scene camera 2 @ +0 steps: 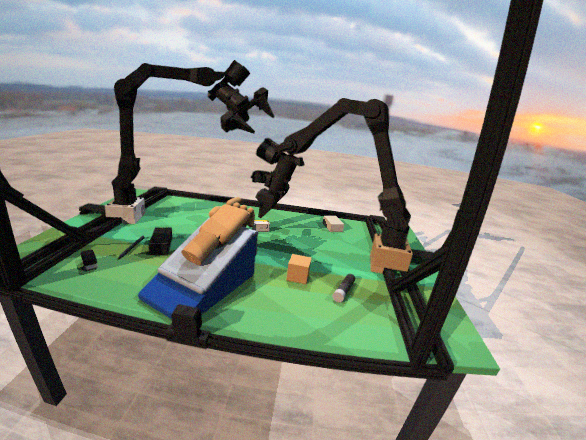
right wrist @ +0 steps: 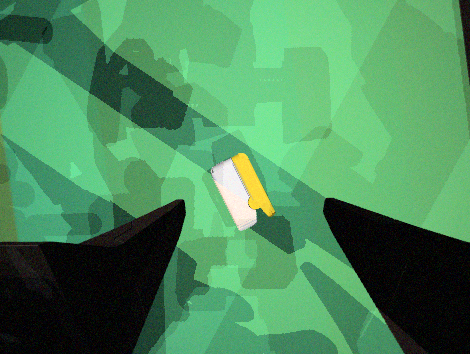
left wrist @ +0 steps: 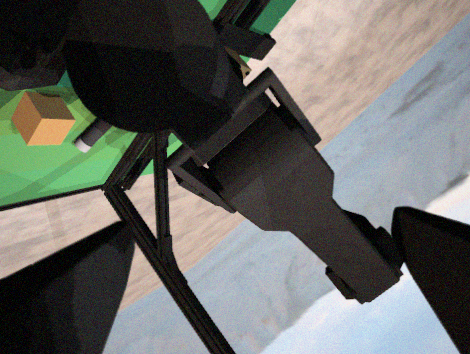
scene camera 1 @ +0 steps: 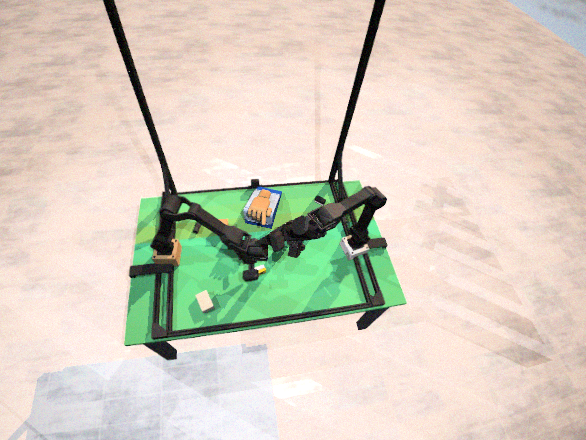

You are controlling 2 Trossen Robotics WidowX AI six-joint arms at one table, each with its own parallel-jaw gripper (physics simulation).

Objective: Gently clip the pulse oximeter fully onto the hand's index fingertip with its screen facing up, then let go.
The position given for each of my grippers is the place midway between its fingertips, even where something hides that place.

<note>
My left gripper point(scene camera 2: 264, 124) is open and holds nothing. The table carries a tan cube point(left wrist: 42, 119). Also in view: my right gripper point(scene camera 2: 264, 213) and a pulse oximeter point(right wrist: 242, 202).
My left gripper also shows in the left wrist view point(left wrist: 263, 227) and in scene camera 1 point(scene camera 1: 264, 237). My right gripper shows as well in the right wrist view point(right wrist: 254, 205). The left wrist view does not show the pulse oximeter: it is out of frame. The right wrist view misses the tan cube: it is out of frame.
</note>
